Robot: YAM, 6 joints.
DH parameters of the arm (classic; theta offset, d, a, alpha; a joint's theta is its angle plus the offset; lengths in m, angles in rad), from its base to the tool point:
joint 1: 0 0.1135 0.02 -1.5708
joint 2: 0 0 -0.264 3.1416
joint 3: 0.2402 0 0.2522 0
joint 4: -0.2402 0 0.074 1.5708
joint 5: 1.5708 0 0 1.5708
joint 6: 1.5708 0.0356 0 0
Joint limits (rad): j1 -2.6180..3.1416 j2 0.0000..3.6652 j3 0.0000..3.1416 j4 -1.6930..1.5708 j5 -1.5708..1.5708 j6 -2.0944..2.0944
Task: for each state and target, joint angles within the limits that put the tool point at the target. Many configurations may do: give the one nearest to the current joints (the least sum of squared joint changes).
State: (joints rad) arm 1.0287 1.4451 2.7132 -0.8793 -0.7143 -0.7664
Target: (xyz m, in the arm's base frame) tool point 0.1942 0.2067 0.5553
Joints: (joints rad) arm 0.7372 1.6693 2.4117 -1.0498 -0.6836 -0.7664
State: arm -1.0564 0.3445 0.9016 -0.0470 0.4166 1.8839
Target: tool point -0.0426 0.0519 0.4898
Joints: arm -1.0910 0.2389 1.1344 0.0270 0.3991 1.8839
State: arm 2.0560 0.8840 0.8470 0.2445 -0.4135 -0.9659
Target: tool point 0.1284 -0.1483 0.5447
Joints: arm 2.3483 0.2876 1.4596 0.4214 -0.3599 -0.9659
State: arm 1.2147 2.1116 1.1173 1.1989 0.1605 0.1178
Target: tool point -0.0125 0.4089 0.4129
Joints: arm 1.6119 1.8293 1.4383 1.2399 0.1217 0.1178
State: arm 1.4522 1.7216 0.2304 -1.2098 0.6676 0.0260
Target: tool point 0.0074 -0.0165 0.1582
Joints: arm 1.3220 1.9118 0.0000 -1.6792 0.3211 0.0260
